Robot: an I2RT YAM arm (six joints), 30 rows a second.
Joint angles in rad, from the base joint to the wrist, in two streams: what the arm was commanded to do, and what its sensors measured. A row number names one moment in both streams.
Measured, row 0:
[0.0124, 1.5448, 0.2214, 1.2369, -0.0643, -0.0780]
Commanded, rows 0 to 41:
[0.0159, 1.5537, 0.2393, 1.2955, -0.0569, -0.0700]
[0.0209, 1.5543, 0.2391, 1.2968, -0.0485, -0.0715]
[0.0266, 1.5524, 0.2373, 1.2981, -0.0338, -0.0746]
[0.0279, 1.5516, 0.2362, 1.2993, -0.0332, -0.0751]
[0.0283, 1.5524, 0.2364, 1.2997, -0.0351, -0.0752]
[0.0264, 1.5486, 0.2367, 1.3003, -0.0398, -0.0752]
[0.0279, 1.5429, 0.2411, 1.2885, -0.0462, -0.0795]
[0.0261, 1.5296, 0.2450, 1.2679, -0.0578, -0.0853]
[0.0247, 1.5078, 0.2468, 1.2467, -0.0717, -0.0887]
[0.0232, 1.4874, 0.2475, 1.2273, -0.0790, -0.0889]
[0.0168, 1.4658, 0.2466, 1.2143, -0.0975, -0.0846]
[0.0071, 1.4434, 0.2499, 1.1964, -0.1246, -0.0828]
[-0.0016, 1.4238, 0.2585, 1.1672, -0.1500, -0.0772]
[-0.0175, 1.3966, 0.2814, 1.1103, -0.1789, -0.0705]
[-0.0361, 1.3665, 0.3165, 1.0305, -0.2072, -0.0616]
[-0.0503, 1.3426, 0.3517, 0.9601, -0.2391, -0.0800]
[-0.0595, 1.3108, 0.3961, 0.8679, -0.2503, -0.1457]
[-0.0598, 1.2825, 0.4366, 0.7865, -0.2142, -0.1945]
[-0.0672, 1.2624, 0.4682, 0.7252, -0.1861, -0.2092]
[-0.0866, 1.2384, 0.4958, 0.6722, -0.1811, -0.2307]
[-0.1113, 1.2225, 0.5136, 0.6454, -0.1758, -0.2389]
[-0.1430, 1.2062, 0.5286, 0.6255, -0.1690, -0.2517]
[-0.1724, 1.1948, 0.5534, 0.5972, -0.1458, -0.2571]
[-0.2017, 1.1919, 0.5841, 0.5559, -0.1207, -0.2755]
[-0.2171, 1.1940, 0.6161, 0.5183, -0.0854, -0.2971]
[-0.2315, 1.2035, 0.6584, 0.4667, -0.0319, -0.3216]
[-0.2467, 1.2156, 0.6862, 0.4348, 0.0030, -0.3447]
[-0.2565, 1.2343, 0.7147, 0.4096, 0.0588, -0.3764]
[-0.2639, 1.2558, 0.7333, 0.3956, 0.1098, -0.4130]
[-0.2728, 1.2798, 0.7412, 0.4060, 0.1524, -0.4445]
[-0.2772, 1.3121, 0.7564, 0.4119, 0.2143, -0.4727]
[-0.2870, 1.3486, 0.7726, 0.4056, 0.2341, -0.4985]
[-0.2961, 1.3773, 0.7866, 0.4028, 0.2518, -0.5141]
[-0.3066, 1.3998, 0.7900, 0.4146, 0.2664, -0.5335]
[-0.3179, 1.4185, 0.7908, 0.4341, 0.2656, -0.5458]
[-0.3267, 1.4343, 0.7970, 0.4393, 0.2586, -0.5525]
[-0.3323, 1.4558, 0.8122, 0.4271, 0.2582, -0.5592]
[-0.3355, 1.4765, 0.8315, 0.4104, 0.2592, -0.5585]
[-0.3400, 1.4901, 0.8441, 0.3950, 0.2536, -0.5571]
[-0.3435, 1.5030, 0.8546, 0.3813, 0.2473, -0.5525]
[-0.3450, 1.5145, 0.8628, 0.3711, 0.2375, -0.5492]
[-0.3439, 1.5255, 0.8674, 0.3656, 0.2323, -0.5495]
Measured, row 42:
[-0.3412, 1.5131, 0.8165, 0.3698, 0.2195, -0.5274]
